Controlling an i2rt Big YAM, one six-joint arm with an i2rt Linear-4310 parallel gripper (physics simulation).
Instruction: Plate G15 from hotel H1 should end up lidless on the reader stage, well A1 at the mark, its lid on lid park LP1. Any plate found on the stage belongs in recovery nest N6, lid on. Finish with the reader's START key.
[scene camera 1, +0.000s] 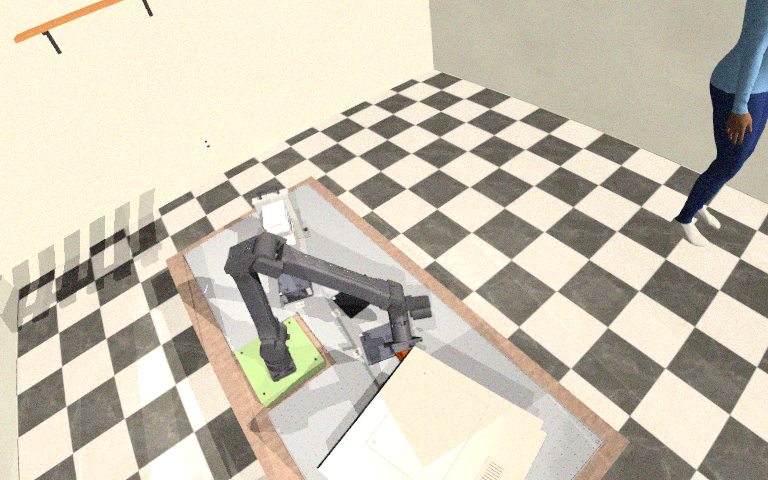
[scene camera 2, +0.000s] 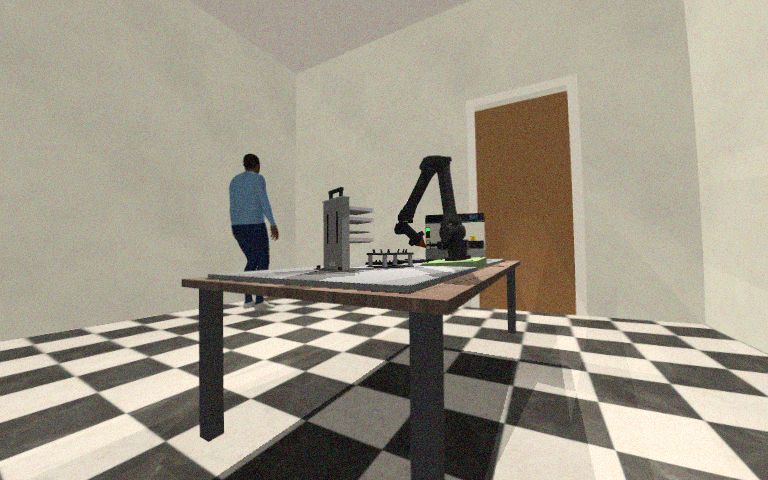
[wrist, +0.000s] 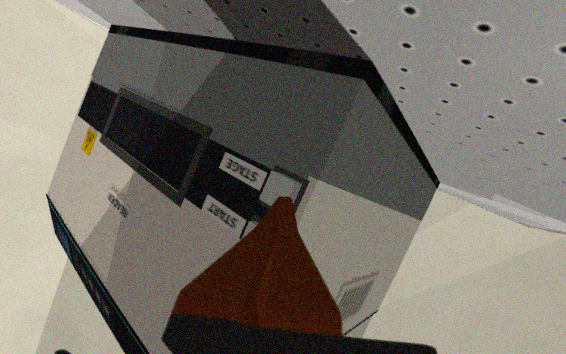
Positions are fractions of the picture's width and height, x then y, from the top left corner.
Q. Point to a dark stage door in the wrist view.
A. At 0.29, 0.42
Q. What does my gripper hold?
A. Nothing.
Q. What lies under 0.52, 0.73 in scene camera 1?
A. My gripper.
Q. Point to my gripper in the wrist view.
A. At 0.50, 0.58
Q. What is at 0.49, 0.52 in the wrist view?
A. An STAGE button.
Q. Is my gripper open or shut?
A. Shut.
